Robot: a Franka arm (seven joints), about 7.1 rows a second.
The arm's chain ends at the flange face. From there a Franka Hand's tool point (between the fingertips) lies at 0.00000 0.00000 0.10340 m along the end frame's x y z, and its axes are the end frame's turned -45 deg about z.
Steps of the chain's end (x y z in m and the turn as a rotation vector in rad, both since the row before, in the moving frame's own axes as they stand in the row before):
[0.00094 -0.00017 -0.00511 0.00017 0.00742 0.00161]
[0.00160 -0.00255 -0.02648 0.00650 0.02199 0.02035]
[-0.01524 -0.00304 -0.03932 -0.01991 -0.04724 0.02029]
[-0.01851 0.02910 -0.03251 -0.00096 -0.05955 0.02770]
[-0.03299 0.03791 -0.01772 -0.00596 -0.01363 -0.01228]
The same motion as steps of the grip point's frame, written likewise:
[0.00134 0.00107 -0.00511 -0.00513 0.00537 0.00161]
[0.00501 0.00048 -0.02651 -0.01095 0.02015 0.02035]
[-0.01351 -0.01497 -0.03946 0.01933 -0.04748 0.02029]
[-0.03803 0.00315 -0.03269 0.04143 -0.04279 0.02770]
[-0.05157 0.00293 -0.01773 0.00542 -0.01385 -0.01228]

